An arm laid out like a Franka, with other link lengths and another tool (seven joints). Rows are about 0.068 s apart.
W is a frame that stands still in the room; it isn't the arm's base.
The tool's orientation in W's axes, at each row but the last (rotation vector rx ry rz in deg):
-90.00 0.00 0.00
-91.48 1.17 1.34
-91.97 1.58 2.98
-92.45 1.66 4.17
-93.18 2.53 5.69
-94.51 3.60 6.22
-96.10 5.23 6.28
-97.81 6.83 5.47
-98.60 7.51 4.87
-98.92 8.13 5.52
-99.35 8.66 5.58
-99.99 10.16 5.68
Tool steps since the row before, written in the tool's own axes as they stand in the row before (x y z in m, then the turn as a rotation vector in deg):
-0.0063 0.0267 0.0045 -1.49 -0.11 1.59
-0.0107 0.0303 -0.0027 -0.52 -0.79 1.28
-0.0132 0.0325 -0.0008 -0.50 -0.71 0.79
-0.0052 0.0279 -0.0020 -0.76 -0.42 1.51
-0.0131 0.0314 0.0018 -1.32 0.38 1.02
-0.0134 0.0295 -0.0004 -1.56 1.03 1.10
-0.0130 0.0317 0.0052 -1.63 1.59 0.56
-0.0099 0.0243 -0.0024 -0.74 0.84 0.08
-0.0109 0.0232 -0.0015 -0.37 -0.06 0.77
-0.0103 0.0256 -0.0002 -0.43 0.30 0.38
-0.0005 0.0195 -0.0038 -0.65 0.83 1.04
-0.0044 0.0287 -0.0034 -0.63 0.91 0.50
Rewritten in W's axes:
-0.0063 0.0045 -0.0267 -1.49 1.59 0.11
-0.0115 -0.0035 -0.0299 -0.50 1.30 0.77
-0.0148 -0.0021 -0.0317 -0.48 0.81 0.71
-0.0069 -0.0034 -0.0274 -0.78 1.51 0.40
-0.0159 -0.0005 -0.0301 -1.39 0.95 -0.31
-0.0164 -0.0031 -0.0277 -1.70 0.97 -0.94
-0.0169 0.0017 -0.0302 -1.83 0.38 -1.42
-0.0131 -0.0055 -0.0222 -0.85 -0.02 -0.74
-0.0140 -0.0045 -0.0211 -0.34 0.78 -0.01
-0.0140 -0.0038 -0.0235 -0.46 0.35 -0.29
-0.0036 -0.0069 -0.0183 -0.75 0.92 -0.89
-0.0094 -0.0080 -0.0265 -0.76 0.37 -0.87

